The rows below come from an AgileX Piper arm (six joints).
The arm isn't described. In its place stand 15 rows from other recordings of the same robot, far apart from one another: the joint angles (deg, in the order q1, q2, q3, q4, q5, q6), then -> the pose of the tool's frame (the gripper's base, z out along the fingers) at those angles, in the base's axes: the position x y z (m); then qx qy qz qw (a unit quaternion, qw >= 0).
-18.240 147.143 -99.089 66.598 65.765 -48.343 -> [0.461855, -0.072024, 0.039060, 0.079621, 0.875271, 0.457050, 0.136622]
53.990 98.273 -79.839 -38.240 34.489 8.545 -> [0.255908, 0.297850, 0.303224, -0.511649, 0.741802, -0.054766, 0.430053]
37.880 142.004 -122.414 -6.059 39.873 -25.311 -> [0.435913, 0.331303, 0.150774, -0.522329, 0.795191, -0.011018, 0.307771]
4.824 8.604 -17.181 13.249 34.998 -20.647 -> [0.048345, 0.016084, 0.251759, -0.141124, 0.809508, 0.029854, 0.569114]
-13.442 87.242 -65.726 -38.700 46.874 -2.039 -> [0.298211, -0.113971, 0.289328, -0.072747, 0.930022, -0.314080, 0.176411]
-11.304 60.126 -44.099 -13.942 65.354 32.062 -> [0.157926, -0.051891, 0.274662, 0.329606, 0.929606, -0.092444, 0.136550]
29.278 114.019 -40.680 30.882 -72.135 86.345 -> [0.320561, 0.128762, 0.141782, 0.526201, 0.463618, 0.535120, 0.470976]
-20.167 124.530 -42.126 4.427 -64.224 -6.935 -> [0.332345, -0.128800, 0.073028, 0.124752, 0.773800, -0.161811, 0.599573]
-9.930 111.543 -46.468 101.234 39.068 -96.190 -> [0.333450, -0.001268, 0.109471, 0.032505, 0.897094, 0.303502, 0.319457]
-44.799 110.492 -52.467 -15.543 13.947 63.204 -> [0.236860, -0.243486, 0.103633, 0.713714, 0.669426, -0.025756, 0.204495]
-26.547 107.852 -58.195 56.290 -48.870 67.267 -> [0.320224, -0.223724, 0.204334, 0.760385, 0.065735, 0.211122, 0.610672]
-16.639 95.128 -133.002 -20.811 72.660 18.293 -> [0.285921, -0.117659, 0.546471, 0.293450, 0.799671, -0.169011, 0.495831]
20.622 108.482 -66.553 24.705 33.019 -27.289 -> [0.342471, 0.151020, 0.163640, -0.247695, 0.942558, 0.135881, 0.178237]
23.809 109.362 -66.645 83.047 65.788 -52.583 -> [0.300887, 0.222811, 0.209825, -0.191669, 0.795226, 0.572493, 0.055948]
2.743 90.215 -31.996 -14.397 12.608 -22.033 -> [0.245124, 0.006800, 0.134925, -0.319322, 0.923120, -0.086407, 0.196001]
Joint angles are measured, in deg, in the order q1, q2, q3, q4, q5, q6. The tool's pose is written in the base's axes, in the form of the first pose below.
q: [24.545, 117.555, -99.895, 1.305, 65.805, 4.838]
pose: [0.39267, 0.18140, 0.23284, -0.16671, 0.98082, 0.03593, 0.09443]
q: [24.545, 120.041, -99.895, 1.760, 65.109, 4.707]
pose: [0.39736, 0.18425, 0.21417, -0.16643, 0.98229, 0.03540, 0.07850]
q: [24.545, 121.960, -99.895, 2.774, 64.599, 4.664]
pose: [0.40006, 0.18707, 0.19962, -0.16348, 0.98361, 0.04015, 0.06459]
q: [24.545, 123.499, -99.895, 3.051, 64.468, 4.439]
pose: [0.40182, 0.18830, 0.18778, -0.16433, 0.98425, 0.03899, 0.05227]
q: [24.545, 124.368, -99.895, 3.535, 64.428, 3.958]
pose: [0.40245, 0.18935, 0.18109, -0.16673, 0.98416, 0.04070, 0.04449]
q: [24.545, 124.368, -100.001, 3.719, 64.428, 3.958]
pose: [0.40260, 0.18971, 0.18157, -0.16613, 0.98416, 0.04237, 0.04502]
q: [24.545, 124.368, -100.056, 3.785, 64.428, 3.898]
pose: [0.40270, 0.18986, 0.18182, -0.16644, 0.98407, 0.04299, 0.04537]
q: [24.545, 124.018, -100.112, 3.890, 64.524, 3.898]
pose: [0.40230, 0.18985, 0.18478, -0.16620, 0.98393, 0.04452, 0.04776]
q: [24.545, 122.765, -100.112, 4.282, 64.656, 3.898]
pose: [0.40056, 0.18968, 0.19450, -0.16521, 0.98337, 0.05015, 0.05640]
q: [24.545, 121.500, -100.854, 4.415, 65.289, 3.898]
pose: [0.39965, 0.18951, 0.20751, -0.16544, 0.98239, 0.05444, 0.06763]
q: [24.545, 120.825, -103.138, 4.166, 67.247, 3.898]
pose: [0.40068, 0.18968, 0.22270, -0.16751, 0.98136, 0.05509, 0.07645]
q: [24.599, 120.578, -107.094, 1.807, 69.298, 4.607]
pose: [0.40569, 0.18868, 0.24232, -0.16866, 0.97980, 0.04159, 0.09909]
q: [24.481, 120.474, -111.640, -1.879, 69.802, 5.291]
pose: [0.41416, 0.18550, 0.26469, -0.16833, 0.97528, 0.02105, 0.14161]
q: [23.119, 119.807, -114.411, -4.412, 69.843, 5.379]
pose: [0.42154, 0.17282, 0.28369, -0.15858, 0.97161, 0.00549, 0.17548]
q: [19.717, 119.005, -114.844, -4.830, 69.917, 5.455]
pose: [0.42943, 0.14626, 0.29220, -0.12896, 0.97404, -0.00102, 0.18607]
